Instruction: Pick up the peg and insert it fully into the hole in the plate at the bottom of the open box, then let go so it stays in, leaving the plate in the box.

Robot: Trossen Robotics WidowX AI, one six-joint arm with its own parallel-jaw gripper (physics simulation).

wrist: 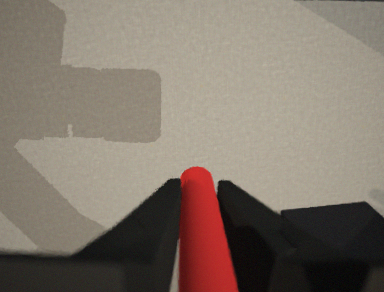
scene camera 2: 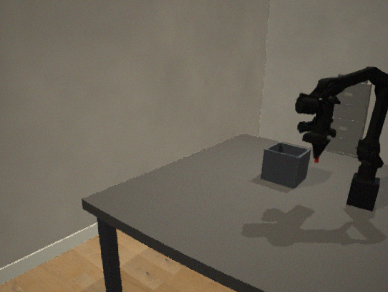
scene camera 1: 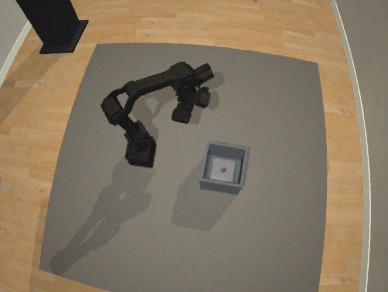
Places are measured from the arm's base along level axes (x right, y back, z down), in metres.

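Pixels of known places: gripper, fingertip midpoint: [wrist: 198, 190] [scene camera 2: 316, 158] [scene camera 1: 188, 109]; arm's base, link origin: [scene camera 2: 366, 179] [scene camera 1: 139, 146].
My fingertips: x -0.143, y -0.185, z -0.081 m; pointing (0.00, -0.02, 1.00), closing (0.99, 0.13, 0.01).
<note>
For each thing: its middle in the pictures, then the offset to it from my fingertips. Level surfaces: height alone.
- red round peg, body centre: [wrist: 202, 241] [scene camera 2: 318, 151] dx +0.000, dy +0.003, dz -0.025 m
- open grey-blue box, body centre: [scene camera 1: 223, 169] [scene camera 2: 286, 164] dx +0.186, dy -0.160, dz +0.115 m
- light plate, body centre: [scene camera 1: 222, 171] dx +0.186, dy -0.160, dz +0.150 m
- grey table top, surface height: dz +0.184 m
A red round peg [wrist: 202, 225] [scene camera 2: 316, 160] is held between the fingertips; its lower tip shows below them. My gripper [wrist: 198, 190] [scene camera 2: 317, 156] is shut on the peg and holds it above the table, beside the open box. In scene camera 1 the arm hides the peg. The open grey-blue box [scene camera 1: 216, 187] [scene camera 2: 281, 168] stands on the table, to the lower right of the gripper in scene camera 1. A light plate [scene camera 1: 216, 175] with a dark round hole near its middle lies at the bottom of the box. The plate is hidden by the box walls in scene camera 2.
The grey table top [scene camera 1: 280, 230] [scene camera 2: 200, 190] carries the arm's base [scene camera 1: 140, 154] [scene camera 2: 363, 192], to the left of the box in scene camera 1. The box's four walls stand up around the plate. Shadows of the arm and box fall on the table.
</note>
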